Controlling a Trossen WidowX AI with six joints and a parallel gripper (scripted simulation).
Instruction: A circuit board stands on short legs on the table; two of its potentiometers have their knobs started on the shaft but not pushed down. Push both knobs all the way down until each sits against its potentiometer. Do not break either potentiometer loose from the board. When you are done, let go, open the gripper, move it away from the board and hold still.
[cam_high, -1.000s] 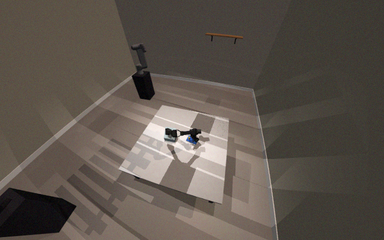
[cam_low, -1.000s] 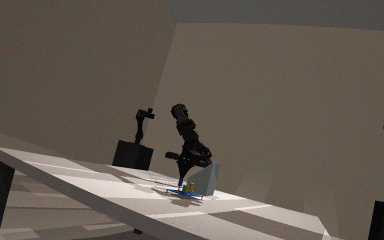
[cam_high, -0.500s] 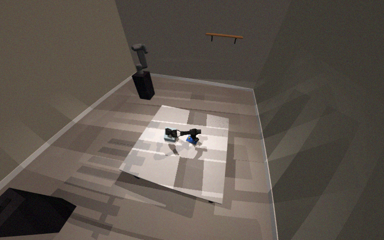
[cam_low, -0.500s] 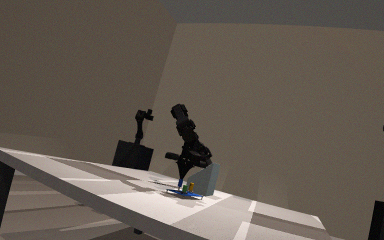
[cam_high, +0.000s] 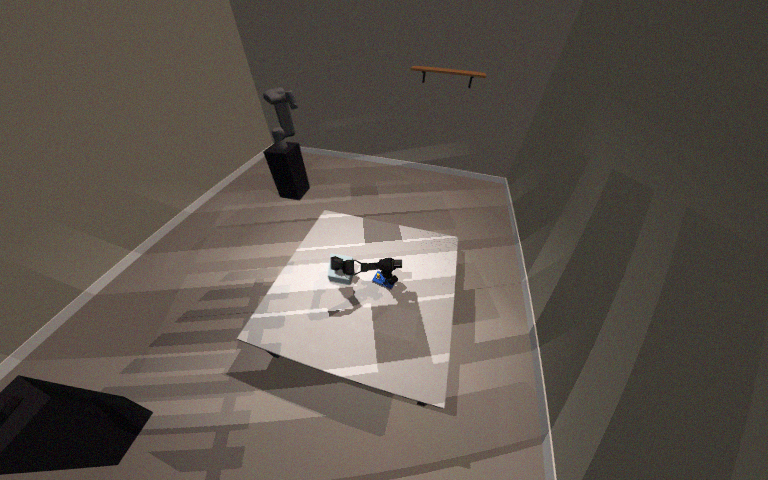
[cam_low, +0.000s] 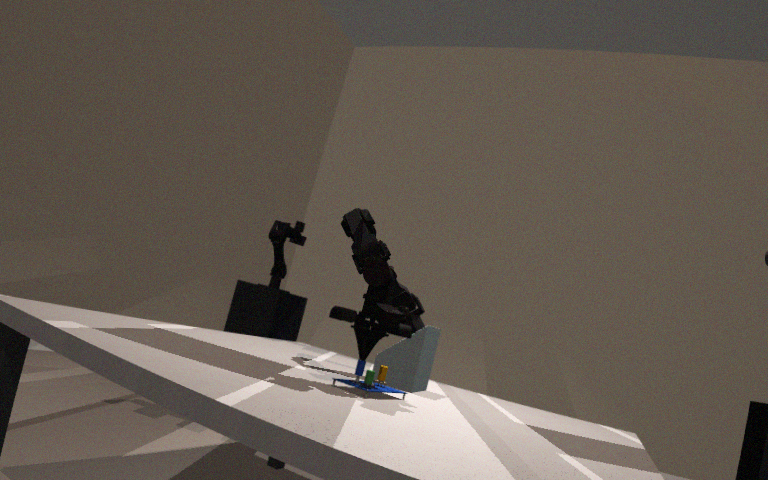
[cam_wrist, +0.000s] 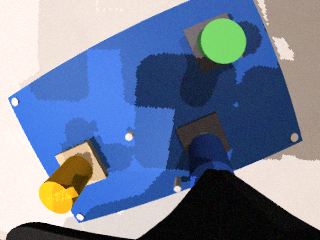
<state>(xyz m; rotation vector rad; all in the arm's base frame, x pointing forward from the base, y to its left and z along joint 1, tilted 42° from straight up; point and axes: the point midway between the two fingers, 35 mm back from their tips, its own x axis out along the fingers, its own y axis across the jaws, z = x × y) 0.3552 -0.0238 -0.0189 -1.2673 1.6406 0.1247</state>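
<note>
My gripper tip is 10 mm above the blue knob. From my gripper tip the other things lie so: orange knob 70 mm behind, 30 mm to the left, 20 mm below.
</note>
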